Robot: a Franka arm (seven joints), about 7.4 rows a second.
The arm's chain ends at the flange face. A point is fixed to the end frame.
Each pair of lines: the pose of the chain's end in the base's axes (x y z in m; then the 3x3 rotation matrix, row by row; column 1 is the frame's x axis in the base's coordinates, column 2 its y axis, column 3 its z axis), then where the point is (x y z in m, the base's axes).
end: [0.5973 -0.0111 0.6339], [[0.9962 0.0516 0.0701], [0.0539 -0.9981 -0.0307], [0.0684 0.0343 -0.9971]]
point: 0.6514 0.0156 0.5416
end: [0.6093 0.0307 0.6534], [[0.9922 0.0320 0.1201], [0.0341 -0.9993 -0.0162], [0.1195 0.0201 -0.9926]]
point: 0.6685 0.0578 0.5644
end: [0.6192 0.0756 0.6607], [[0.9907 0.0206 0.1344], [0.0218 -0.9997 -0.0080], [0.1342 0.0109 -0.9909]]
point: 0.6800 0.1029 0.5728
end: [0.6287 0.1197 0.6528], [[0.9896 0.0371 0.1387], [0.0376 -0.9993 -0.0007], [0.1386 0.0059 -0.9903]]
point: 0.6894 0.1485 0.5654
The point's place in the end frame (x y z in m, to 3 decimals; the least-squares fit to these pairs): 0.049 -0.027 0.095
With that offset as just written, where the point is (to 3 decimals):
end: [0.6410 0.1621 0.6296], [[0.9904 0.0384 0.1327], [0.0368 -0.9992 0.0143], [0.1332 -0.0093 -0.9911]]
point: 0.701 0.192 0.542
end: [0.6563 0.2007 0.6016], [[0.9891 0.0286 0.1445], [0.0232 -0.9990 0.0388], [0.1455 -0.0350 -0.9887]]
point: 0.718 0.232 0.516
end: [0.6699 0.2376 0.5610], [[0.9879 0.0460 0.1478], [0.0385 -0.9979 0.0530], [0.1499 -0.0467 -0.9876]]
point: 0.731 0.271 0.476
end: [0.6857 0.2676 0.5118], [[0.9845 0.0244 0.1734], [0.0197 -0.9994 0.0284], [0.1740 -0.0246 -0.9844]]
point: 0.750 0.298 0.427
